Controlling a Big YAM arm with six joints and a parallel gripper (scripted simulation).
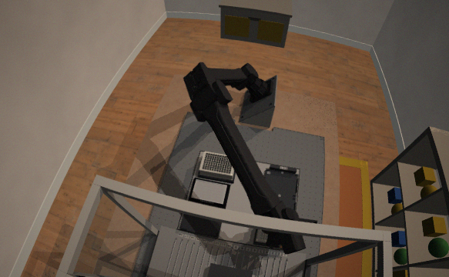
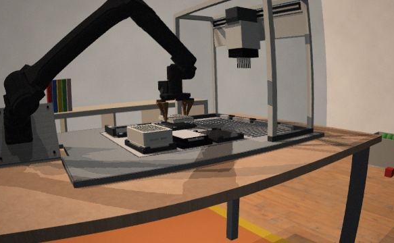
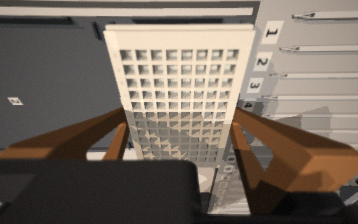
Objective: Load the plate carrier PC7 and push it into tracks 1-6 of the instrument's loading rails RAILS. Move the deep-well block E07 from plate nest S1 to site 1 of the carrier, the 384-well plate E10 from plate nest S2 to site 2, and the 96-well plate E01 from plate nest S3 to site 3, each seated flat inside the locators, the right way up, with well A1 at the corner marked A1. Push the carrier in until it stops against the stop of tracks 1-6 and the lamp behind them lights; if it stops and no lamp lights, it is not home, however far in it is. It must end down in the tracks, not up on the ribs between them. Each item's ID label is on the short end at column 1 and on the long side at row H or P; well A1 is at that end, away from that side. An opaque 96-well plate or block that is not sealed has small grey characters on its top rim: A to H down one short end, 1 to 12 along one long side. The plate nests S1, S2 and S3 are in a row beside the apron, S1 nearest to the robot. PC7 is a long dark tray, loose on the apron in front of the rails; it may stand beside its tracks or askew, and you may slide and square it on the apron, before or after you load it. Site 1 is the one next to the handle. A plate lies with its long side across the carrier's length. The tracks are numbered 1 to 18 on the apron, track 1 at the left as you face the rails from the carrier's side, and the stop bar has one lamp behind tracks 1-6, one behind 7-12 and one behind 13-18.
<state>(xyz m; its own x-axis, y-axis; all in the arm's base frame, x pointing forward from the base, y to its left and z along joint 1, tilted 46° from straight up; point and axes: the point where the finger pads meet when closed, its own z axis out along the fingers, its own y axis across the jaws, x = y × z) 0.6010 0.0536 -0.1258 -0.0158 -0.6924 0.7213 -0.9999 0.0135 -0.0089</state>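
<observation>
The nest S2 is 12 cm behind my hand, 26 cm to the right of it and 3 cm below it. The rest, counted from my hand: nest S3 (26 cm to the right, 3 cm below); then 96-well plate E01 (right at my hand); then dark carrier PC7 (11 cm behind, 2 cm below).
</observation>
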